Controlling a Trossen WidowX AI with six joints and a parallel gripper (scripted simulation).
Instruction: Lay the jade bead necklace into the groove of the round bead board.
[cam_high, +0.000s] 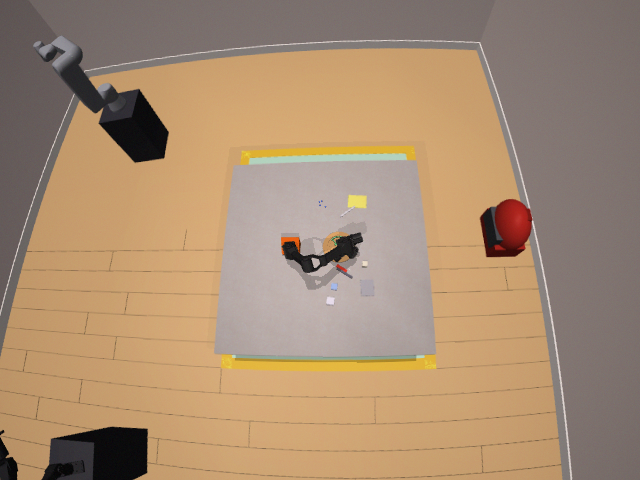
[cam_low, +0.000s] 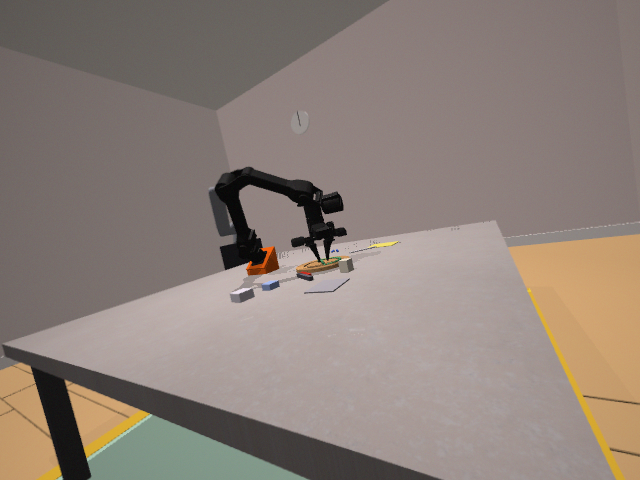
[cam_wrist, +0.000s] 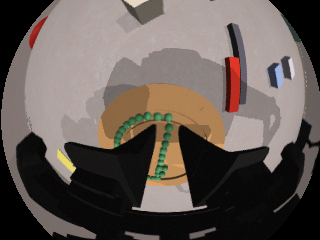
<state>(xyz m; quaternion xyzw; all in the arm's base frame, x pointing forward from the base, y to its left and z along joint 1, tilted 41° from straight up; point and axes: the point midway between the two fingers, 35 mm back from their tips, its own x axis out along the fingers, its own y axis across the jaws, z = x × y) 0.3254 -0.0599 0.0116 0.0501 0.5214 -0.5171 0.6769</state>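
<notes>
My gripper tip is 3 cm past the round wooden bead board, 5 cm to the right of it and 1 cm above it. From my gripper tip the other things lie so: beige cube 12 cm ahead, 8 cm to the right, 1 cm below; red-handled tool 2 cm behind, 11 cm to the right, 2 cm below; blue block 8 cm behind, 20 cm to the right, 1 cm below.
</notes>
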